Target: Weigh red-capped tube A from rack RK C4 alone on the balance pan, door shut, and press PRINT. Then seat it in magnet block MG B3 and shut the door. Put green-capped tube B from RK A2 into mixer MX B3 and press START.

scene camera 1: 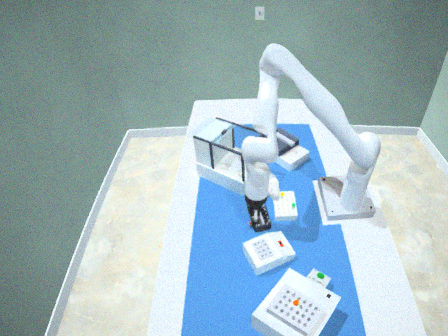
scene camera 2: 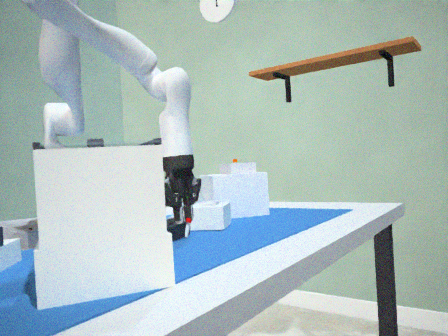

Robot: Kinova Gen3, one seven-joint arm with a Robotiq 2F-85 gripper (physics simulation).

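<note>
A red-capped tube (scene camera 1: 251, 224) (scene camera 2: 188, 227) stands roughly upright beside a black block (scene camera 1: 263, 228) (scene camera 2: 178, 232); whether it touches the block is unclear. My gripper (scene camera 1: 257, 218) (scene camera 2: 183, 219) points down over the block, partly open and empty, its fingertips close to the red cap. The balance (scene camera 1: 220, 176) (scene camera 2: 102, 215) has a glass case with dark rails; its pan is hard to make out. A green cap (scene camera 1: 294, 205) sits in a small white rack (scene camera 1: 285, 215). A white box with a hole grid (scene camera 1: 265, 260) and a larger white unit (scene camera 1: 265, 314) (scene camera 2: 245, 195) show no readable labels.
An orange cap (scene camera 1: 296, 302) (scene camera 2: 235, 161) is on the larger unit, beside a green button (scene camera 1: 320, 275). A yellow cap (scene camera 1: 282, 194) is in the small rack. A white box (scene camera 1: 293, 159) with a dark part stands behind, near the balance. A wooden shelf (scene camera 2: 340, 60) hangs on the wall.
</note>
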